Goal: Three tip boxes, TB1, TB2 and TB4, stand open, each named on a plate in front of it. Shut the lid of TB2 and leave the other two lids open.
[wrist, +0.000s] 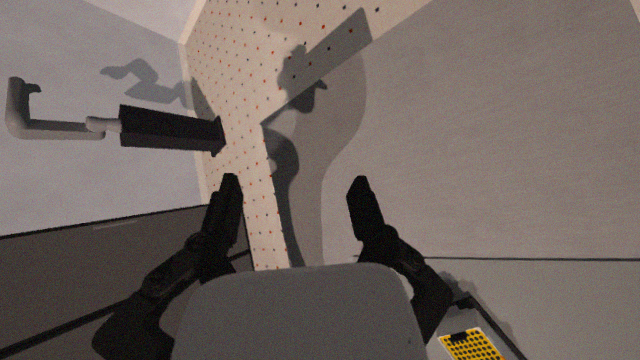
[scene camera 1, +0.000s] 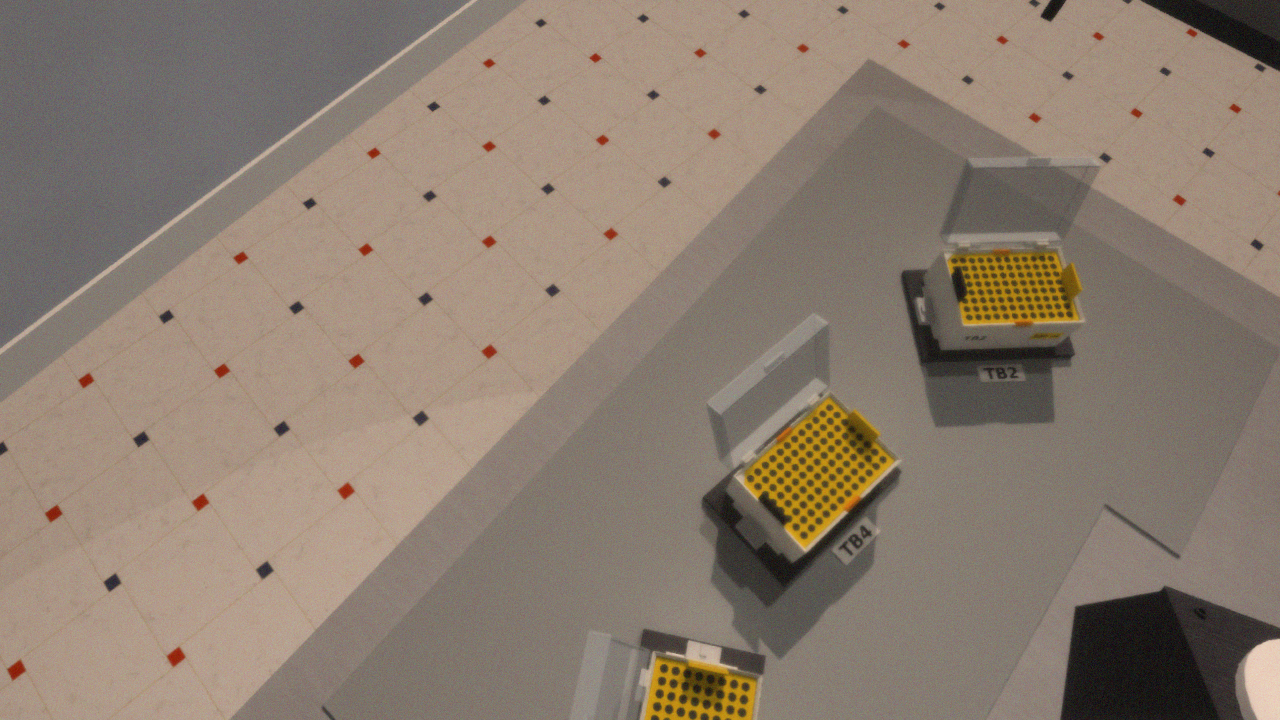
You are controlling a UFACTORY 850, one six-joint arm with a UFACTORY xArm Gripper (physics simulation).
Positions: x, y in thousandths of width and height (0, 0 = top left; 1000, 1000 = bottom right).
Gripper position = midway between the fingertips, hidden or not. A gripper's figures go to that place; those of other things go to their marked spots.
Labels:
The gripper (wrist: 466, 515): 0.14 m from the lens. A grey table mat (wrist: 835, 840): 0.54 m from the lens.

